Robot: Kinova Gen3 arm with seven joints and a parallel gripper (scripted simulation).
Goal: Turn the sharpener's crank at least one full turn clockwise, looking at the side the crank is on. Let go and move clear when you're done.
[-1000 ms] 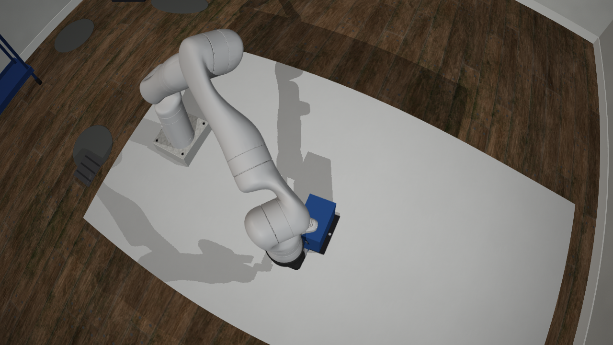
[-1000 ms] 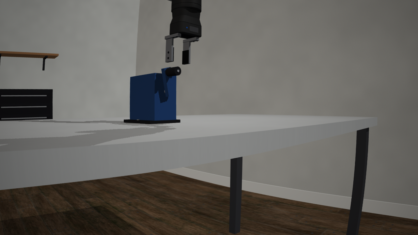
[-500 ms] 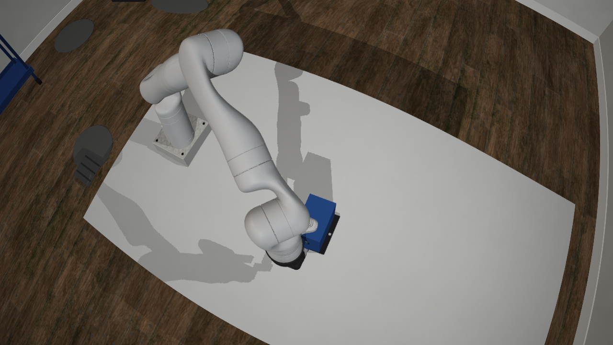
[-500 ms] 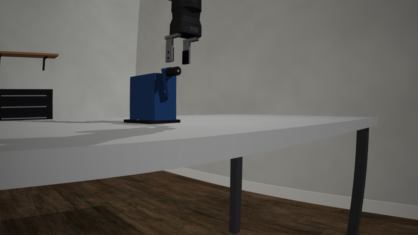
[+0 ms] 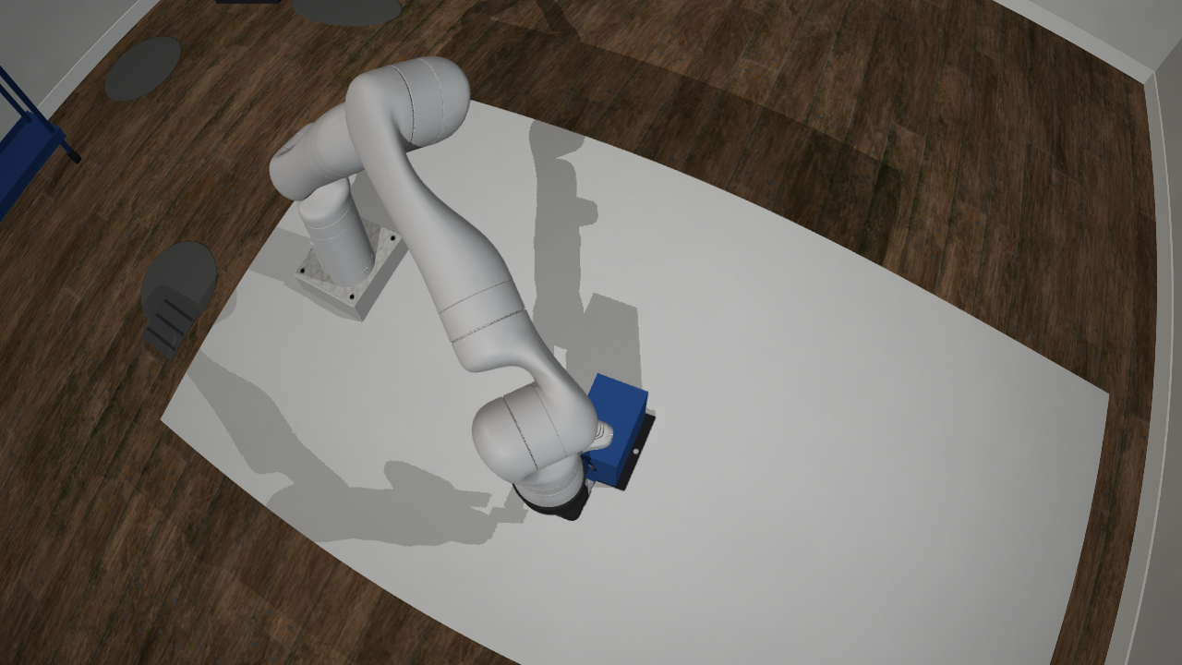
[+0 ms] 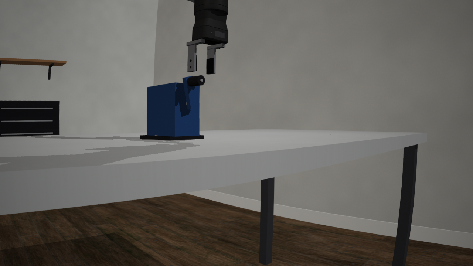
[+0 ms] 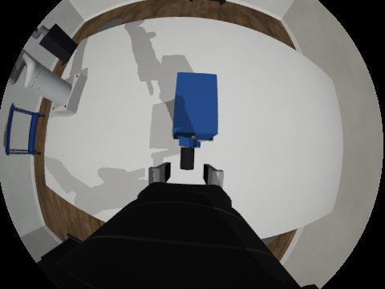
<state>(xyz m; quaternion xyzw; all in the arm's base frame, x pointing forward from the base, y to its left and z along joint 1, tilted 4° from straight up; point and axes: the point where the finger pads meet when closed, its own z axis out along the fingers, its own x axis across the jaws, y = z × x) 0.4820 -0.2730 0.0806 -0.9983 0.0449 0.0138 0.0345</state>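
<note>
Now: hand 30 mm above the black handle and 20 mm to the right of it. From my hand the other things lie so: crank (40 mm below, 20 mm to the left).
</note>
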